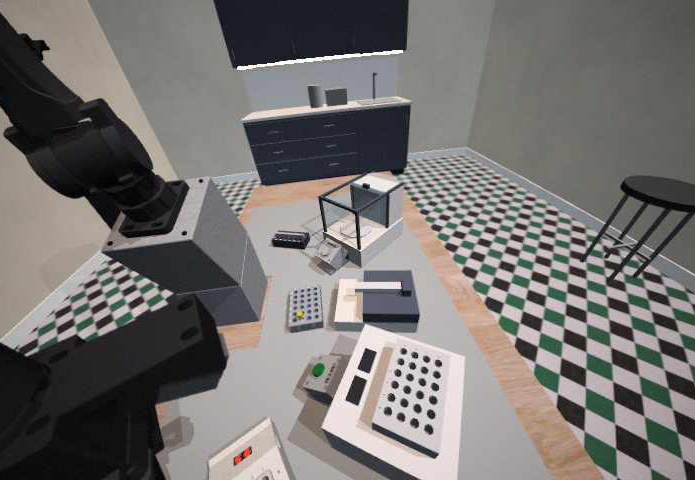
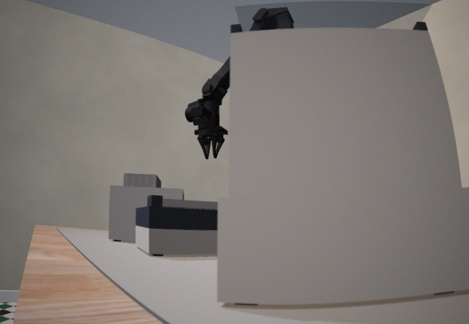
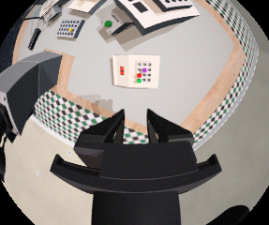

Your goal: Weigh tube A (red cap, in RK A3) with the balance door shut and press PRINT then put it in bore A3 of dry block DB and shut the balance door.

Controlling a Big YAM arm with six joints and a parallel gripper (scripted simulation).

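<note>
My hand is 30 cm short of the balance door, 69 cm to the right of it and 7 cm above it. Also, from my hand: yellow-capped tube (6 cm ahead, 32 cm to the left, 25 cm below); then tube rack (6 cm ahead, 36 cm to the left, 26 cm below); then dry block (1 cm to the left, 25 cm below).
</note>
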